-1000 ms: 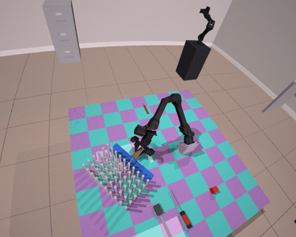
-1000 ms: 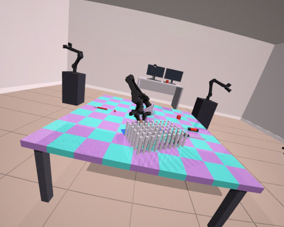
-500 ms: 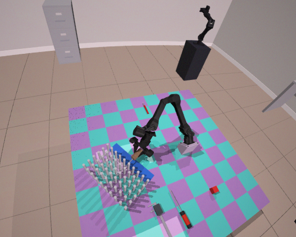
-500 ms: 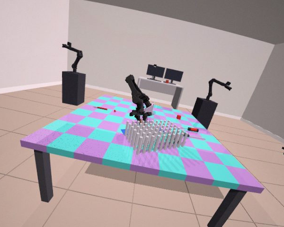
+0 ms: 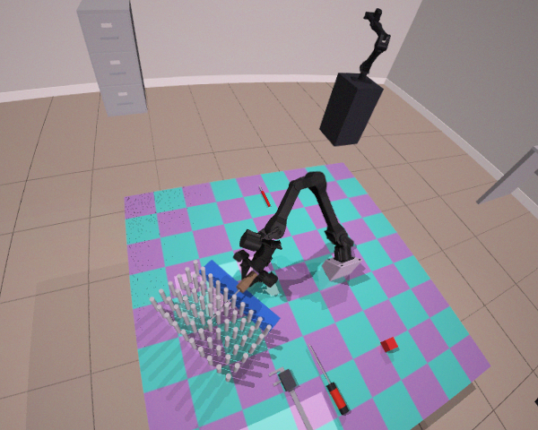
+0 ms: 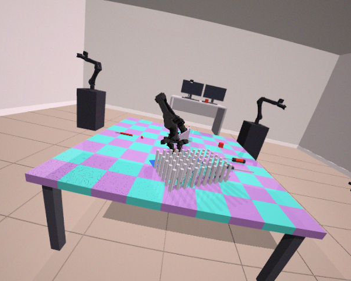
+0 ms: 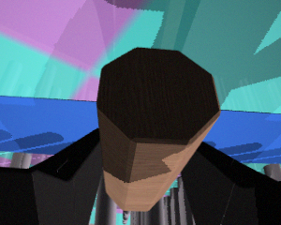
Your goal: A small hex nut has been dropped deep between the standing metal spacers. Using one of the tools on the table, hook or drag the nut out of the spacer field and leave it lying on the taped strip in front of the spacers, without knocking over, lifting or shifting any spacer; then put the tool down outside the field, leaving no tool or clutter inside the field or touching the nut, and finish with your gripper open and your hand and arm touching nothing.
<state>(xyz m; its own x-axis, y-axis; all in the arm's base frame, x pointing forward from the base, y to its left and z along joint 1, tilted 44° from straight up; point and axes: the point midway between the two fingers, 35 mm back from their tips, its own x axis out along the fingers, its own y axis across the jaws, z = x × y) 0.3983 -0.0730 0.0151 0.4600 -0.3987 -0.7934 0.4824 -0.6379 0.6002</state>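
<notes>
My gripper tip is 40 mm short of the blue taped strip, 30 mm above it and 20 mm to the right of it. Round my gripper tip: tiny red cube: 290 mm to the right, 250 mm behind, 20 mm below; hex nut: 190 mm ahead, 110 mm to the left, 20 mm below; wooden-handled tool: 90 mm ahead, 50 mm to the left.
</notes>
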